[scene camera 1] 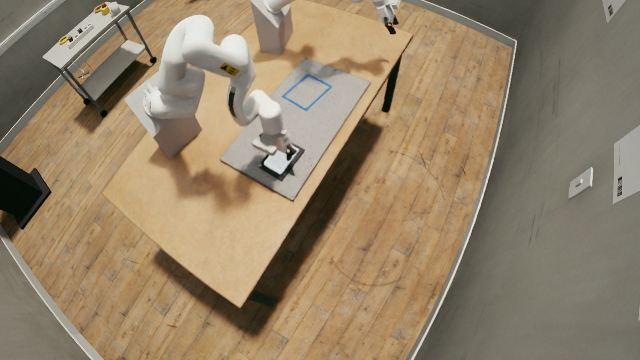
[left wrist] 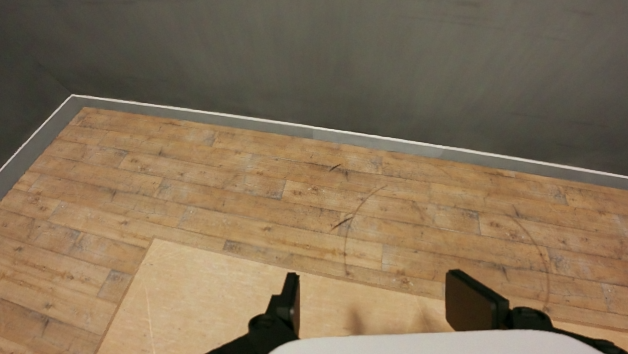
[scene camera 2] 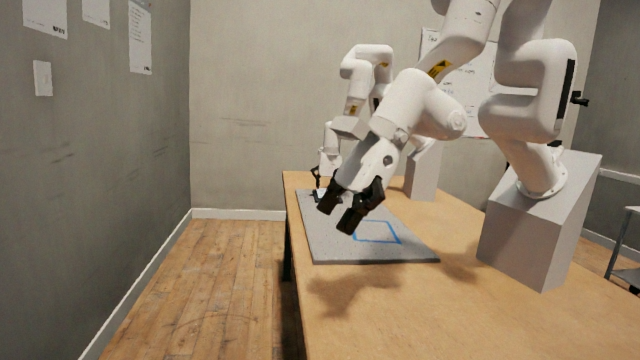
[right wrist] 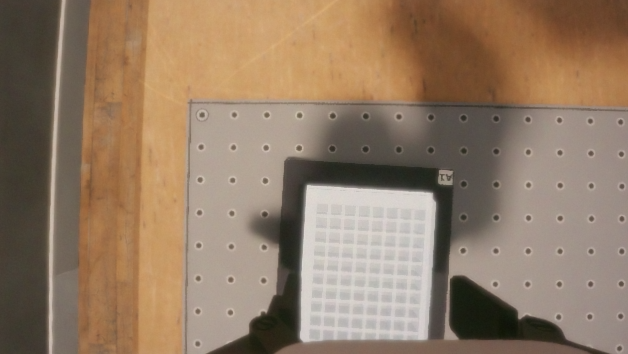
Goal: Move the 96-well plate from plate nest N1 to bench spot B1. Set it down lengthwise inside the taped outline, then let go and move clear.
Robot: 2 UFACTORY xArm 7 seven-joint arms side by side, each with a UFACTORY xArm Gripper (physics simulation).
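Seen in the pictures: left gripper, fingertip midpoint: [scene camera 1: 394, 29] [left wrist: 372, 296] [scene camera 2: 331, 221]; right gripper, fingertip midpoint: [scene camera 1: 279, 153] [right wrist: 374, 300]; left arm's base at its link origin: [scene camera 1: 271, 3] [scene camera 2: 541, 179]; right arm's base at its link origin: [scene camera 2: 425, 143].
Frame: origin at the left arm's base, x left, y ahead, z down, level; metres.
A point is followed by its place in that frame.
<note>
The white 96-well plate [scene camera 1: 276, 164] {z 0.249, x -0.735, y 0.349 m} [scene camera 2: 321, 191] {z 0.239, x -0.711, y 0.377 m} [right wrist: 370, 270] {z 0.244, x -0.707, y 0.349 m} sits in the black nest N1 [right wrist: 367, 174] {z 0.253, x -0.771, y 0.340 m}, whose corner is marked A1. My right gripper [scene camera 1: 286, 152] {z 0.222, x -0.699, y 0.352 m} [right wrist: 374, 300] {z 0.222, x -0.699, y 0.352 m} is open and points down over the plate, with its fingers spread toward the nest's two long sides; the right wrist view shows no finger contact with the plate. Its exact height is hard to tell. The blue taped outline of B1 [scene camera 1: 294, 102] [scene camera 2: 377, 242] lies on the grey board, with no plate inside. My left gripper [scene camera 1: 391, 27] {z 0.060, x 0.065, y 0.628 m} [scene camera 2: 337, 215] {z 0.060, x 0.065, y 0.628 m} [left wrist: 372, 296] {z 0.060, x 0.065, y 0.628 m} is open and empty, raised near the far table end in scene camera 1.
The grey perforated board [scene camera 1: 327, 122] {z 0.264, x -0.466, y 0.466 m} [scene camera 2: 325, 247] {z 0.264, x -0.227, y 0.522 m} [right wrist: 230, 295] {z 0.264, x -0.695, y 0.453 m} carries both the nest and the outline. It lies on the wooden table [scene camera 1: 215, 230] {z 0.277, x -1.074, y 0.222 m} [scene camera 2: 380, 310] {z 0.277, x 0.054, y 0.492 m}. The two arm pedestals stand on the table beside the board. A wheeled cart [scene camera 1: 57, 61] stands beyond the table.
</note>
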